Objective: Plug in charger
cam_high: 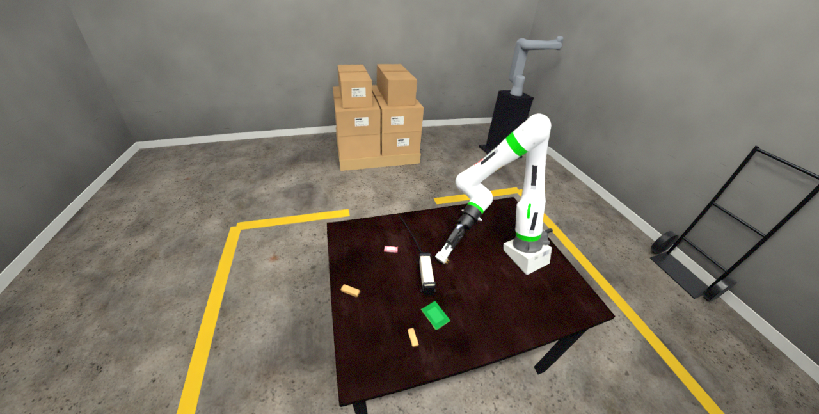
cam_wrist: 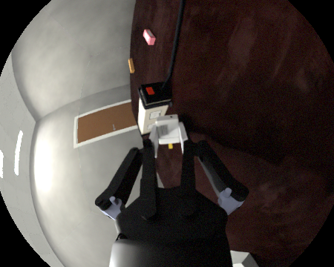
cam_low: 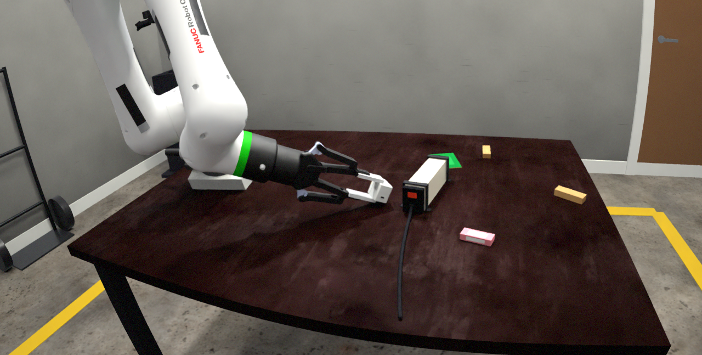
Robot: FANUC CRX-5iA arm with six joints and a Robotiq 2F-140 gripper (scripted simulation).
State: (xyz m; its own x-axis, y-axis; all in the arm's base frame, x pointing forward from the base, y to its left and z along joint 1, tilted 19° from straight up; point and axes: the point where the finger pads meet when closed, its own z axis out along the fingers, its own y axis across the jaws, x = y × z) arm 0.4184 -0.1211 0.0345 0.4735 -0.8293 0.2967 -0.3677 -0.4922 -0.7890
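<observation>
The red switch is 100 mm ahead of my hand, 30 mm to the right of it and 10 mm below it. Also, from my hand: power strip (150 mm ahead, 60 mm to the left, 20 mm below); then white charger (30 mm ahead, 20 mm to the left, 20 mm below); then flat piece (260 mm to the left, 180 mm ahead, 50 mm below).
</observation>
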